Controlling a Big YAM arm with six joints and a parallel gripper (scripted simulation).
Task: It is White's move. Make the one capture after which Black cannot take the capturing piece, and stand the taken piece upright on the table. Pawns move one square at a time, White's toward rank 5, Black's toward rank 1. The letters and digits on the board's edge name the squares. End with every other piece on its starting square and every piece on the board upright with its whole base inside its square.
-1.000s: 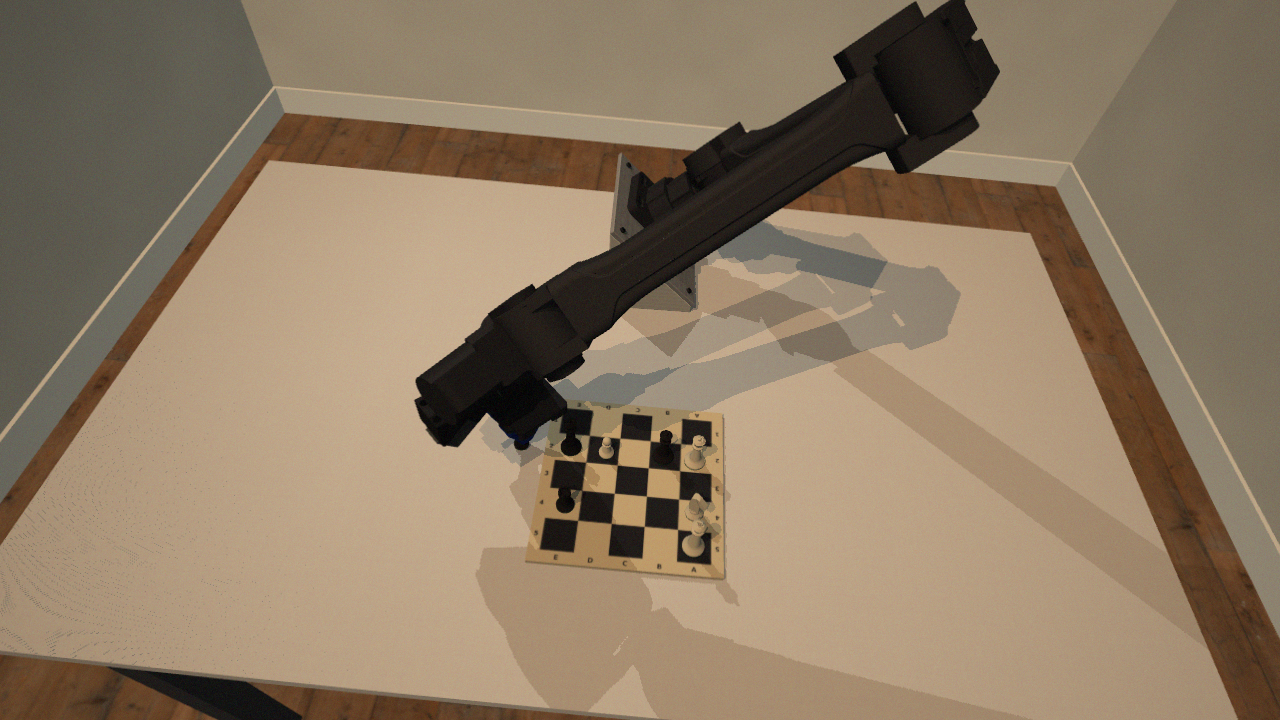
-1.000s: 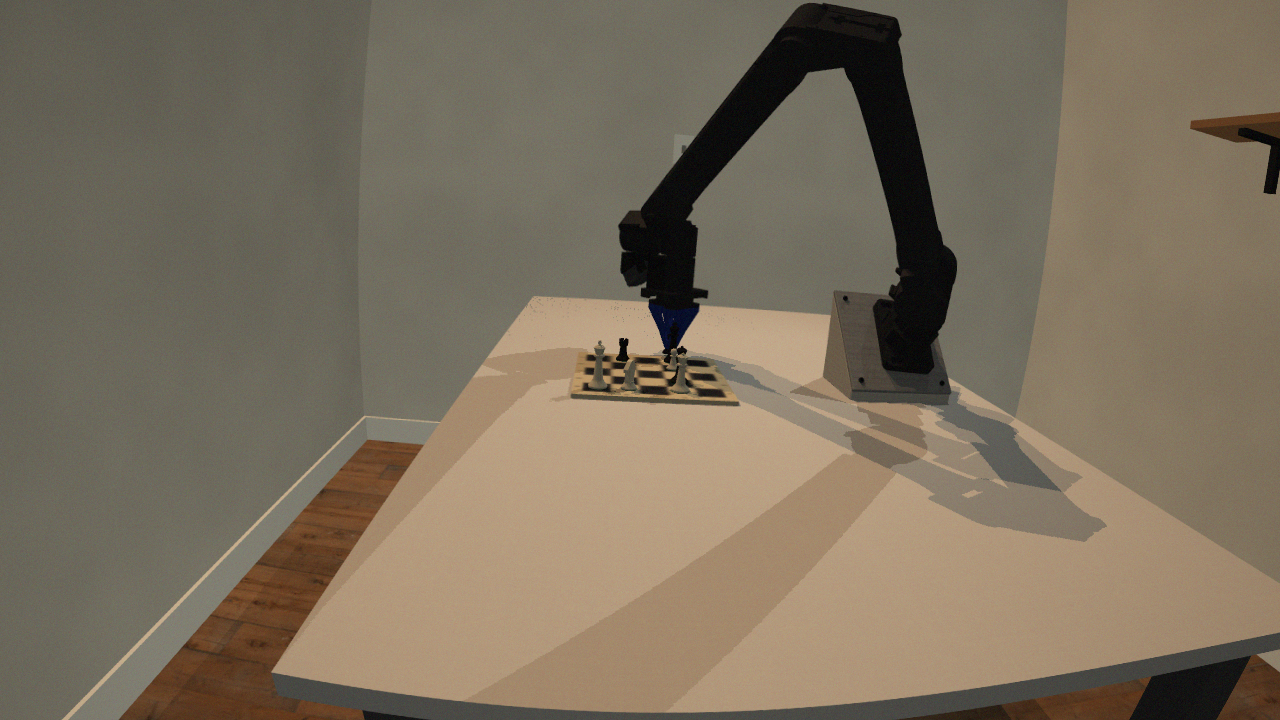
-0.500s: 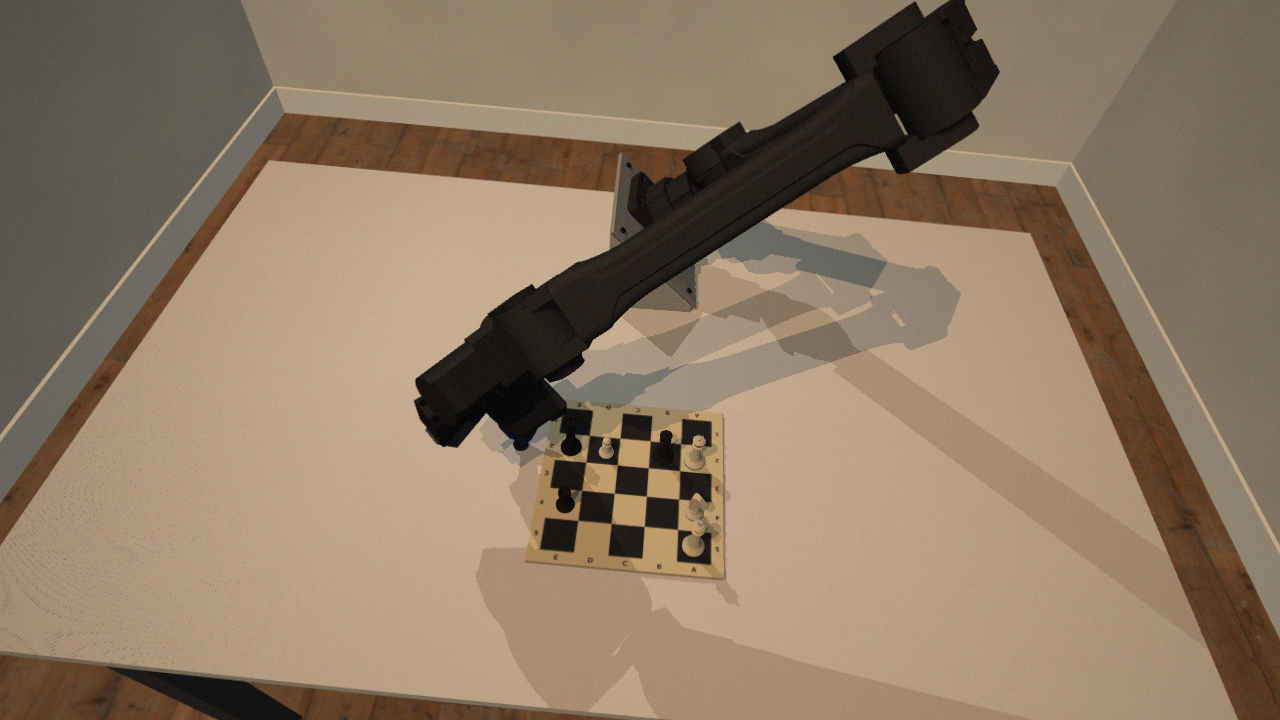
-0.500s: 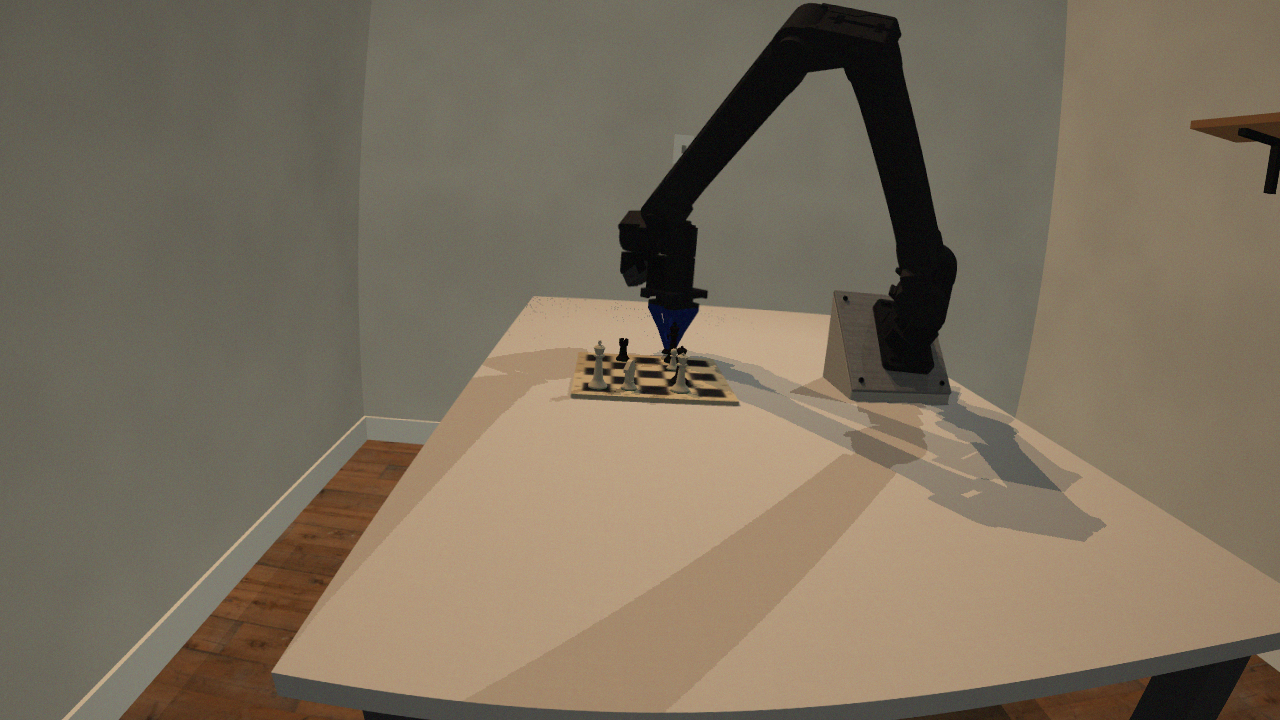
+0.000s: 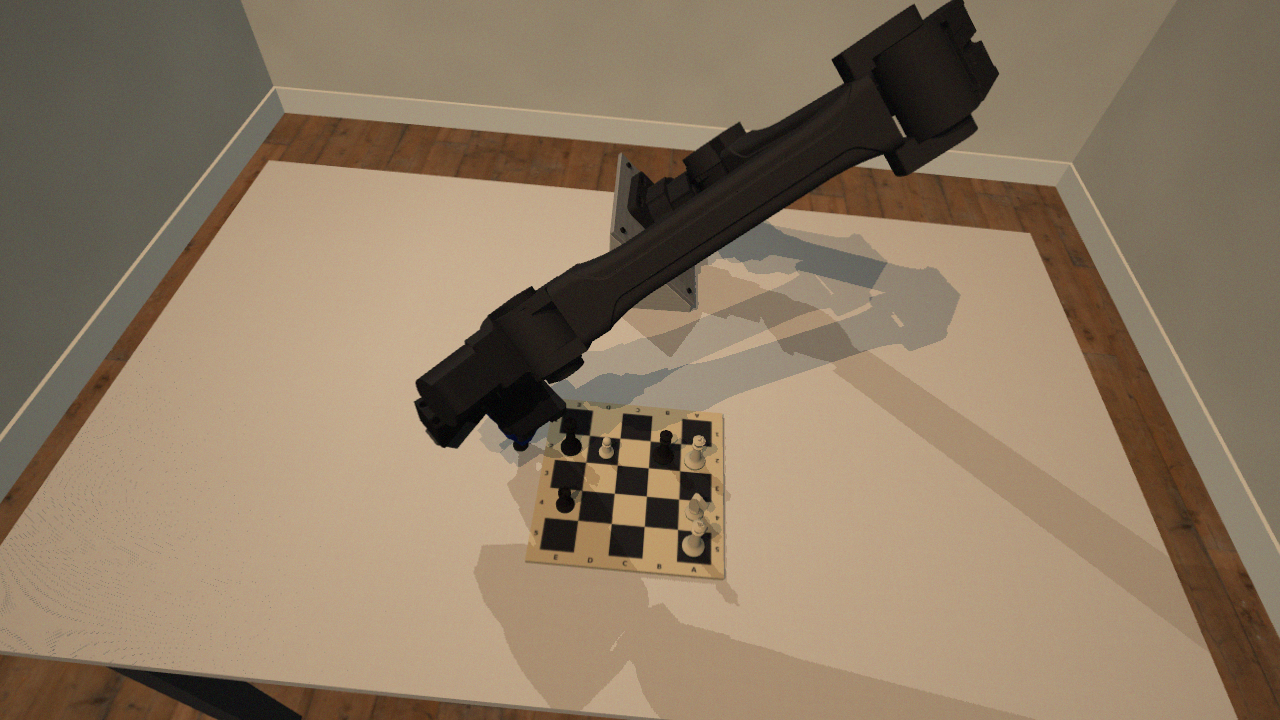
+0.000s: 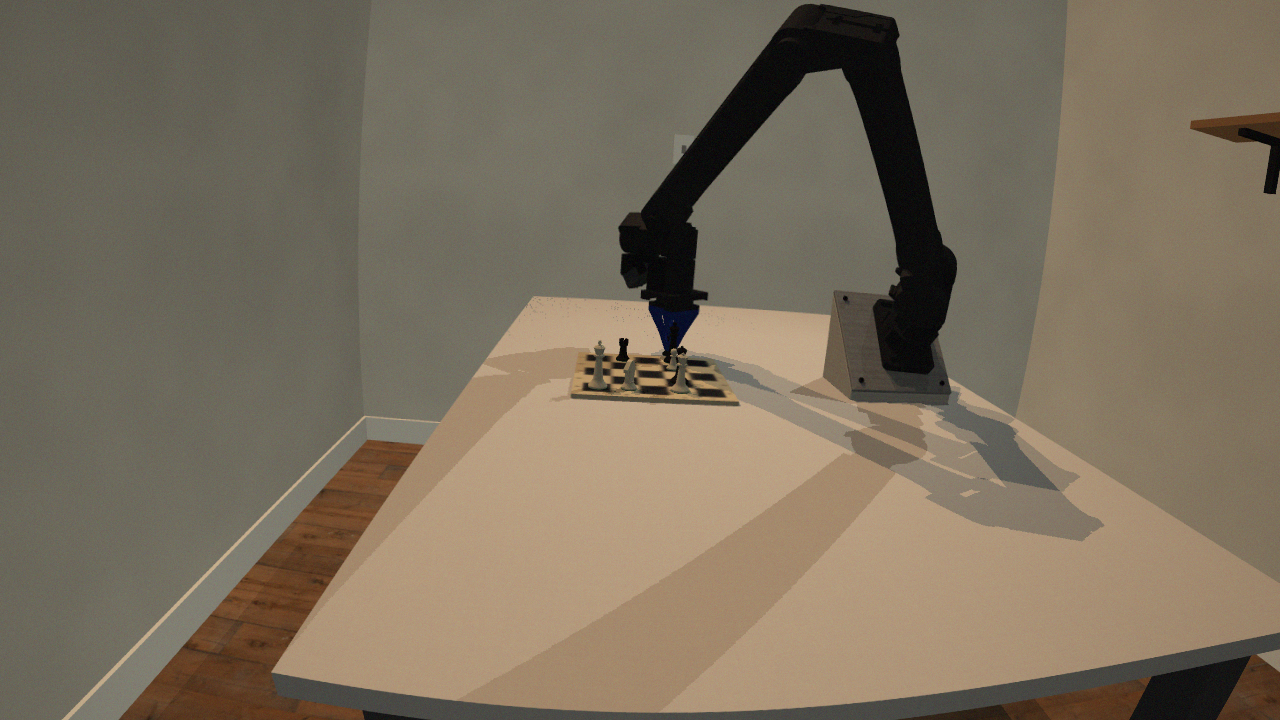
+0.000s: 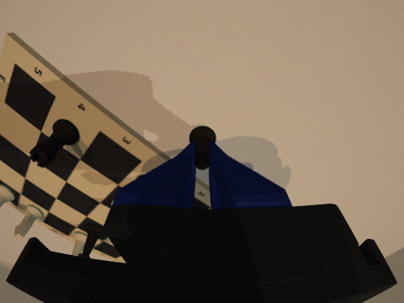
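The black pawn lies right at my hand. Round my hand: white pawn: 100 mm to the left; chessboard: 140 mm to the left, 40 mm ahead, 20 mm below; black king: 60 mm to the left, 20 mm above.
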